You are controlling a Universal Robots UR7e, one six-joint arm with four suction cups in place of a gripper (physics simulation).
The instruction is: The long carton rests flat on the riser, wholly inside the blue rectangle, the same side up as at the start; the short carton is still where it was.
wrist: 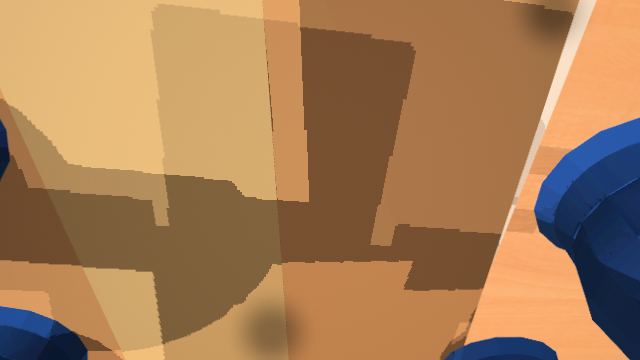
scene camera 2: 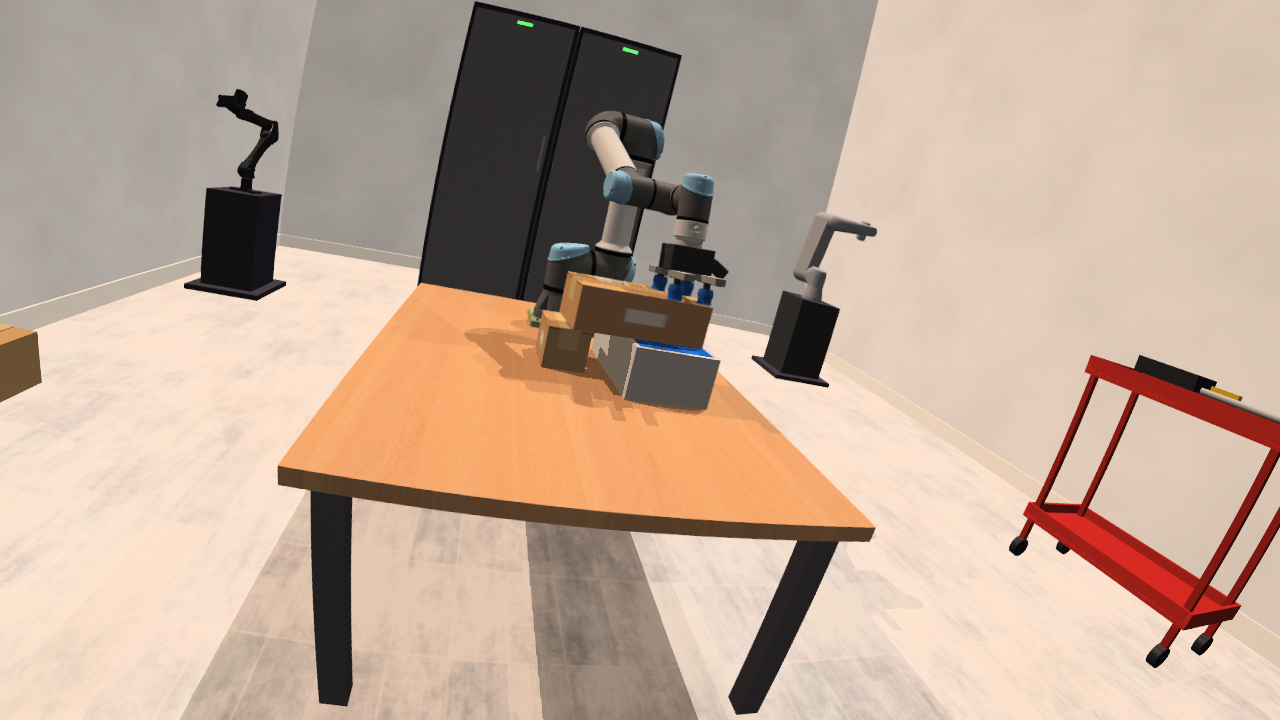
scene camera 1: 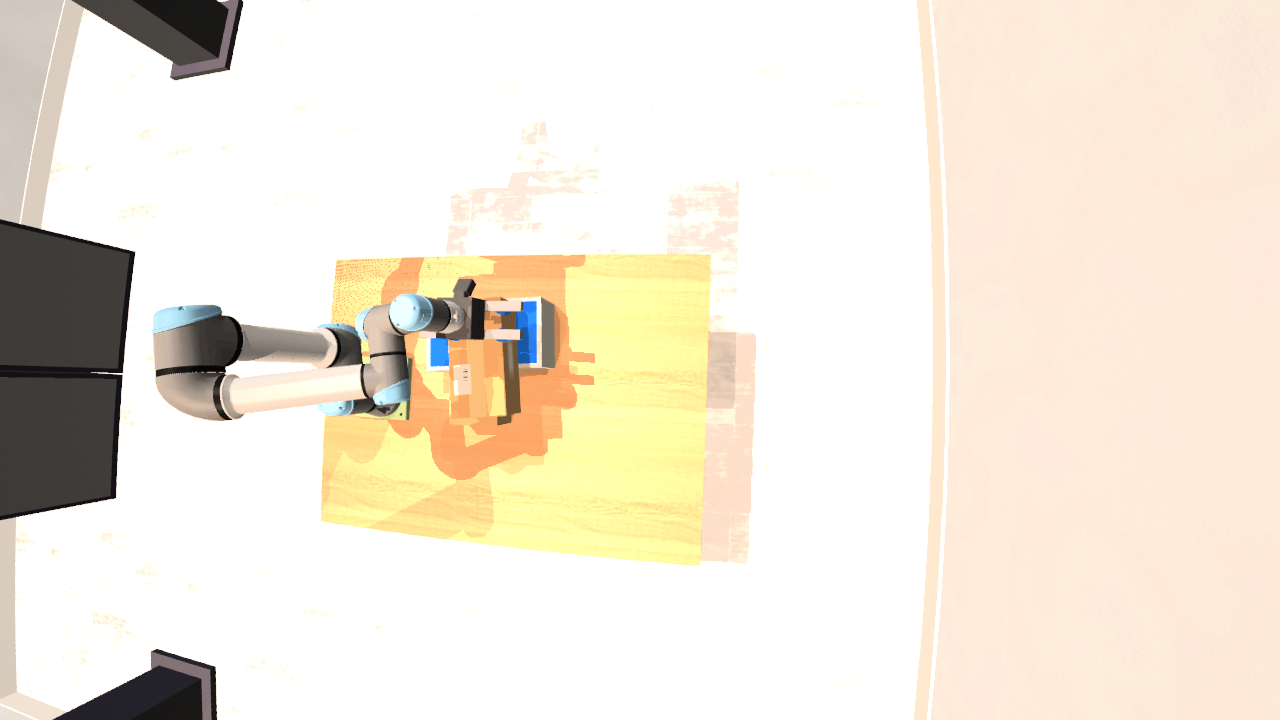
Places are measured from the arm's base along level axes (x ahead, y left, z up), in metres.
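Pixels of known places: hand, its tool point: (wrist: 279, 269) (scene camera 2: 679, 298).
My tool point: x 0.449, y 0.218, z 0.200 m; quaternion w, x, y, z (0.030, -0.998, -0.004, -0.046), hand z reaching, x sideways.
Ahead of a thing's pixels: the offset from my tool point to its top centre. Level surfaces: height alone.
The long brown carton @(0.096 m right, 0.012 m back, 0.001 m up) (scene camera 1: 483, 380) (scene camera 2: 640, 311) (wrist: 340, 125) lies flat and looks about level. Its right part in scene camera 2 is over the white riser @(0.024 m right, 0.050 m back, 0.099 m down) (scene camera 1: 547, 344) (scene camera 2: 671, 377), and its left part reaches past the riser, over the short carton @(0.238 m right, 0.075 m back, 0.119 m down) (scene camera 2: 563, 347). The blue rectangle @(0.024 m right, 0.050 m back, 0.099 m down) (scene camera 1: 529, 331) (scene camera 2: 675, 347) shows on both sides of the long carton in scene camera 1. My gripper (scene camera 1: 474, 319) (scene camera 2: 682, 290) has its cups at the top of the long carton's right end, holding nothing; contact cannot be told. The short carton is largely hidden in scene camera 1.
The wooden table @(0.219 m down) (scene camera 1: 626, 402) (scene camera 2: 537, 465) carries all of these. Dark cabinets (scene camera 1: 58, 304) (scene camera 2: 501, 161) stand behind the arm. A red cart (scene camera 2: 1163, 399) stands at the right, a black pedestal (scene camera 2: 239, 237) at the left, and another carton (scene camera 2: 17, 362) shows at the left edge.
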